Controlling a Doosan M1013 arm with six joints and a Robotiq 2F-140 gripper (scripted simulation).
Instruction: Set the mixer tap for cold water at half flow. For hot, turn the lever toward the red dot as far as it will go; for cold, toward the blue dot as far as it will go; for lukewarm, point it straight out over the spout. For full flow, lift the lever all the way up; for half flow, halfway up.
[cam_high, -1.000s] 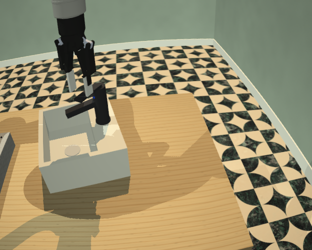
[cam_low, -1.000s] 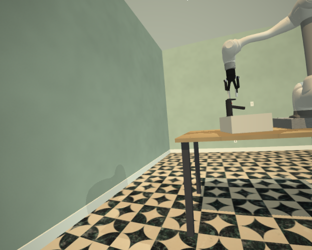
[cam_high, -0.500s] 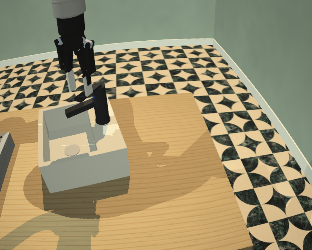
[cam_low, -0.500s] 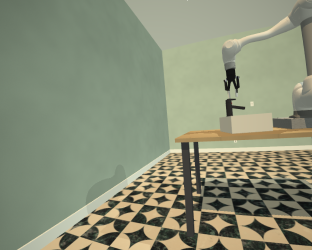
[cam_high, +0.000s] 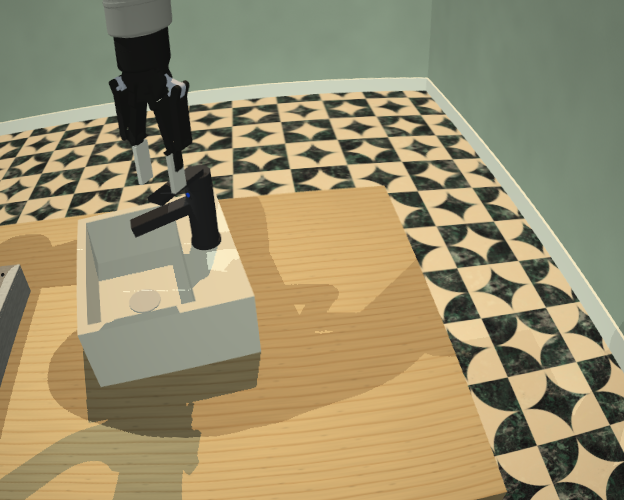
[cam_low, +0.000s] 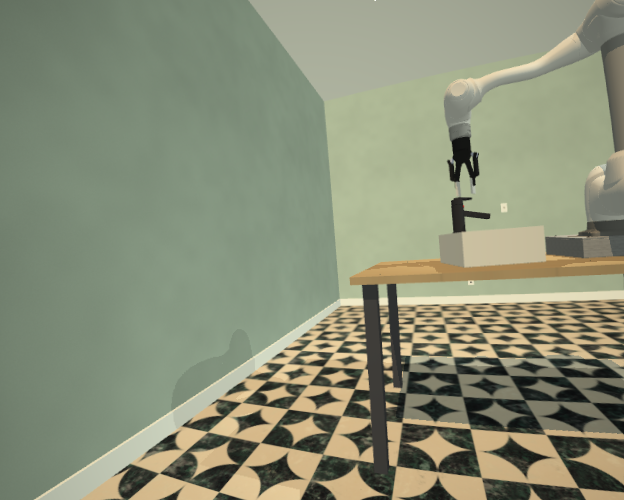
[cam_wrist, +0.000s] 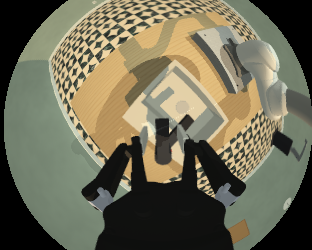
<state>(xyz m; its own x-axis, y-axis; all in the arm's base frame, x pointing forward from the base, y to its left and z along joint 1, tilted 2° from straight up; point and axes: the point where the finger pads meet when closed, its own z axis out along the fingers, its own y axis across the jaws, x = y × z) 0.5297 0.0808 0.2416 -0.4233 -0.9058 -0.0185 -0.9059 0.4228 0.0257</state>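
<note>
My gripper is now 10 mm short of the lever, 30 mm to the right of it and 50 mm above it. The rest, counted from my hand: white basin: 80 mm behind, 40 mm to the left, 290 mm below; then mixer tap: 20 mm ahead, 50 mm to the left, 90 mm below.
</note>
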